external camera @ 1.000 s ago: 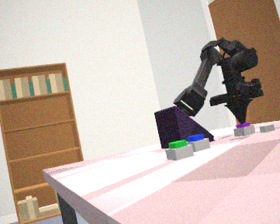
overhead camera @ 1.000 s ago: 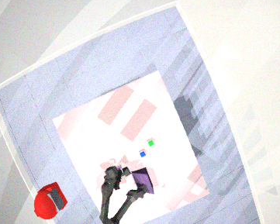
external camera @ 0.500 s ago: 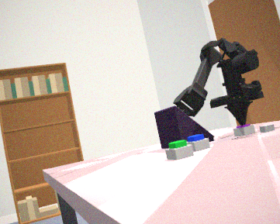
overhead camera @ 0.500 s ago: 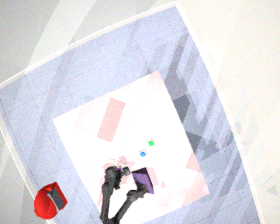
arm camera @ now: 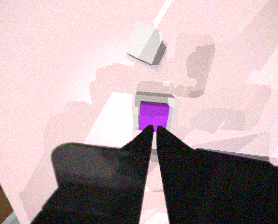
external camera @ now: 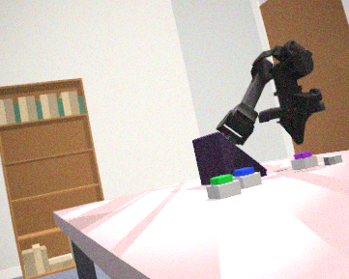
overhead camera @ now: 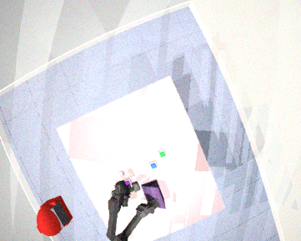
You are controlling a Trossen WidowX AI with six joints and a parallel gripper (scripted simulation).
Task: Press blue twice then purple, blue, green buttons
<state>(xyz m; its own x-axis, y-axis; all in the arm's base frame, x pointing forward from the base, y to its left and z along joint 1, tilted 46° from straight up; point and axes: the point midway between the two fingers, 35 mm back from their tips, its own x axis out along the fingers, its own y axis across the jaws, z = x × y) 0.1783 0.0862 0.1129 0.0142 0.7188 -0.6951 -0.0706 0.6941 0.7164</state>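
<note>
My gripper tip is 30 mm above the purple button. Round my gripper tip: green button 120 mm ahead, 300 mm to the right, 30 mm below; blue button 60 mm ahead, 210 mm to the right, 30 mm below; small grey block 80 mm ahead, 20 mm to the left, 50 mm below.
</note>
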